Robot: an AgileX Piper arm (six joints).
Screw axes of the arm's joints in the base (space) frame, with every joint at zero. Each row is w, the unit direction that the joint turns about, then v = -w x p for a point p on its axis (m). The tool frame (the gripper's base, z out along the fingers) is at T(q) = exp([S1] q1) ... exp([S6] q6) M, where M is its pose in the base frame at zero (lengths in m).
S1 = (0, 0, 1, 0, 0, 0)
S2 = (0, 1, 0, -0.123, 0, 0)
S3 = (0, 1, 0, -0.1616, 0, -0.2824)
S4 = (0.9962, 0, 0.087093, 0, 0.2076, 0)
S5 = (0, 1, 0, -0.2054, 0, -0.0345)
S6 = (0.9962, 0, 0.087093, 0, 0.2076, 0)
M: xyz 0.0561 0 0.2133 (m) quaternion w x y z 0.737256 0 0.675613 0
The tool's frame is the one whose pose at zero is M.
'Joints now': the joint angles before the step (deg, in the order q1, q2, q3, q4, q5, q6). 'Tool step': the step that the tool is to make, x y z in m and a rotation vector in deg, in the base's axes. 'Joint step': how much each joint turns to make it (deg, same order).
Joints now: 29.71, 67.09, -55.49, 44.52, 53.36, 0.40
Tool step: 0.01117, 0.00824, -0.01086, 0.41, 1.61, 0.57
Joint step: 0.00, 3.38, 0.00, 2.64, -1.00, -2.61
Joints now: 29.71, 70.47, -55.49, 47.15, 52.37, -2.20
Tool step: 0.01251, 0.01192, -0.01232, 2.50, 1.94, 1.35
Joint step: 0.00, 4.24, 0.00, 6.06, -0.91, -5.31
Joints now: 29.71, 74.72, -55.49, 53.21, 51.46, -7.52
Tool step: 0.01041, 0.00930, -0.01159, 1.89, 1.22, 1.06
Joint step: 0.00, 3.61, 0.00, 4.93, -0.61, -4.89
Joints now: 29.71, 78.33, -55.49, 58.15, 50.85, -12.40
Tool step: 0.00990, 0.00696, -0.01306, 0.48, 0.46, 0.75
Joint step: 0.00, 3.36, 0.00, 3.02, -0.81, -4.18
